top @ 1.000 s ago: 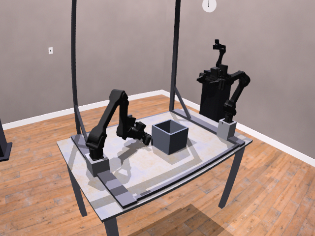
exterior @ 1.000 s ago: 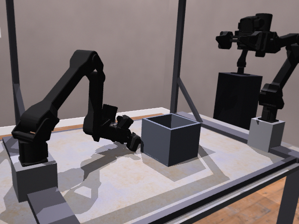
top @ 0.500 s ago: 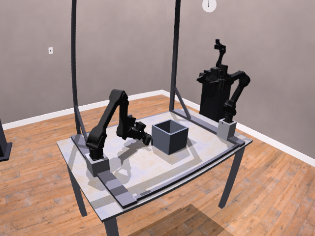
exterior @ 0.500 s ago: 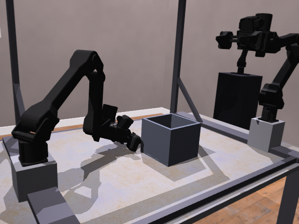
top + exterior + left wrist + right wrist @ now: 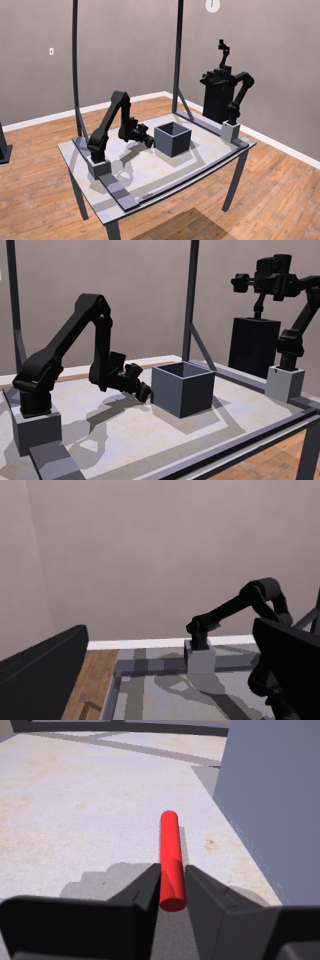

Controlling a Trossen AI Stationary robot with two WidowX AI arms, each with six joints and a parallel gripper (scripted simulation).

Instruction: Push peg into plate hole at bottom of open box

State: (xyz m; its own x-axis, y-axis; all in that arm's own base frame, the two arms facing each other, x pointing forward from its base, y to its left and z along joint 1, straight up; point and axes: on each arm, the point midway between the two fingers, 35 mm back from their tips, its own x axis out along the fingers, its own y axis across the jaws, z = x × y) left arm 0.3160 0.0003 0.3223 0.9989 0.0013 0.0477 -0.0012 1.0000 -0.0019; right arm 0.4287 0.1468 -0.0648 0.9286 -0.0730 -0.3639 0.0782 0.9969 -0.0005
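The red peg lies 5 cm to the left of my right hand and 2 cm below it. Also, from my right hand: plate: 13 cm ahead, 9 cm to the left, 2 cm above.
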